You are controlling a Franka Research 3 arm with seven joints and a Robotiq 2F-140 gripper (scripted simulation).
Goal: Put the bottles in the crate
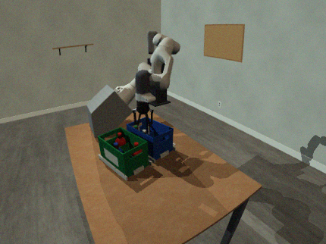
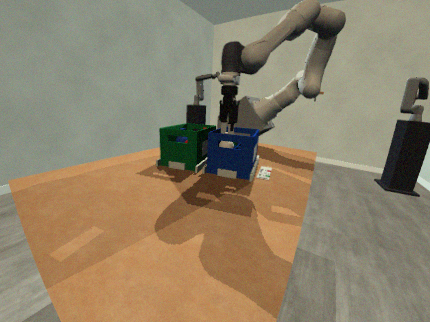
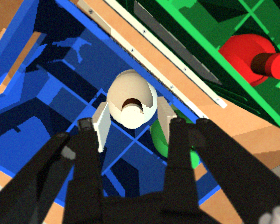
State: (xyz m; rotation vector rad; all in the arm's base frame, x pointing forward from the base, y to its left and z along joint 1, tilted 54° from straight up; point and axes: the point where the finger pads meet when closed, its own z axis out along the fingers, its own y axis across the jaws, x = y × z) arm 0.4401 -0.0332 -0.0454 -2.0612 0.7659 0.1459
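Now: hand 8 cm above the white bottle. The rest, counted from my hand: green crate: 18 cm to the right, 9 cm below, 3 cm ahead; then green bottle: 9 cm behind, 8 cm below, 1 cm to the right; then blue crate: 9 cm below, 5 cm to the left, 1 cm behind.
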